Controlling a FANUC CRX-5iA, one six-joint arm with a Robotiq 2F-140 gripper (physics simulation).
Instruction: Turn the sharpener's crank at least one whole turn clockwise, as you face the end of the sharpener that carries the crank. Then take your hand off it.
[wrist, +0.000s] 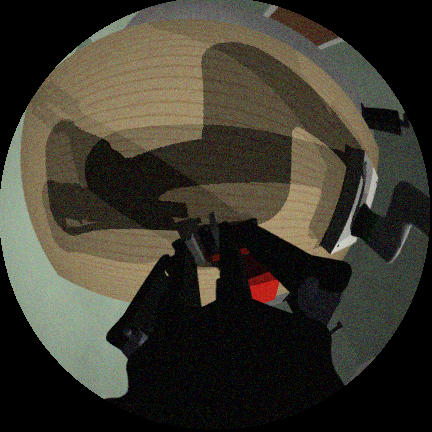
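Where they show: gripper, fingertip midpoint: (205, 224); arm's base at its link origin: (358, 219).
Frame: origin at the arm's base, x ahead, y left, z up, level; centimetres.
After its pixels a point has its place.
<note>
The pencil sharpener (264, 289) @(x 52.9, y 12.6, z 7.7 cm) shows as a red body low in the wrist view, seen in pieces behind and between the dark gripper parts. My gripper (205, 224) @(x 62.3, y 6.1, z -0.2 cm) is at the lower middle, over the sharpener, with its fingers nearly together. It is shut on the crank's handle, which is dark and hard to make out between the fingertips. The crank's arm and its angle are hidden by the fingers. Most of the sharpener's body is hidden by the gripper.
A wooden table (130, 80) @(x 79.7, y -17.2, z -5.1 cm) spreads around the gripper, with dark shadows of the arm on it. A black and white mount (350, 205) @(x 18.0, y -3.4, z -0.2 cm) stands at its right edge, beside a dark rounded arm part (382, 232) @(x 5.9, y -1.6, z 14.0 cm). A black box-like object (382, 119) is beyond the right edge.
</note>
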